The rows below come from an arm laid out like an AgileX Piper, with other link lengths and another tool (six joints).
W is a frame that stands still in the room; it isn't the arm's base.
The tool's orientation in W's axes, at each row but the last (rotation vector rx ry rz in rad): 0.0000, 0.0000, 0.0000; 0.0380, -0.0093, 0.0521; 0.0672, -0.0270, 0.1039; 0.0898, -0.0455, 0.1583; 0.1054, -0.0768, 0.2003; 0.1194, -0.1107, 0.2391; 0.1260, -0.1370, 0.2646
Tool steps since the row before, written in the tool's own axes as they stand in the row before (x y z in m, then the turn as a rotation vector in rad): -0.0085, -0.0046, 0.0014, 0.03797, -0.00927, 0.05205; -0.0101, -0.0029, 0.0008, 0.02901, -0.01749, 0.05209; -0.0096, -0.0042, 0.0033, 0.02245, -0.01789, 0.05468; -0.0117, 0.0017, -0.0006, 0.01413, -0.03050, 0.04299; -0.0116, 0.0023, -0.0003, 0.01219, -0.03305, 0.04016; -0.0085, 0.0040, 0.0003, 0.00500, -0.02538, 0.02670; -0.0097, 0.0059, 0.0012, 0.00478, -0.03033, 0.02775
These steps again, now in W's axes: -0.0085, -0.0046, 0.0014, 0.03797, -0.00927, 0.05205; -0.0099, -0.0034, 0.0006, 0.02945, -0.01794, 0.05169; -0.0092, -0.0054, 0.0027, 0.02291, -0.01919, 0.05405; -0.0118, -0.0001, -0.0011, 0.01716, -0.03179, 0.04090; -0.0118, 0.0000, -0.0011, 0.01597, -0.03434, 0.03768; -0.0092, 0.0019, -0.0003, 0.00844, -0.02683, 0.02431; -0.0110, 0.0030, 0.0003, 0.00944, -0.03177, 0.02479
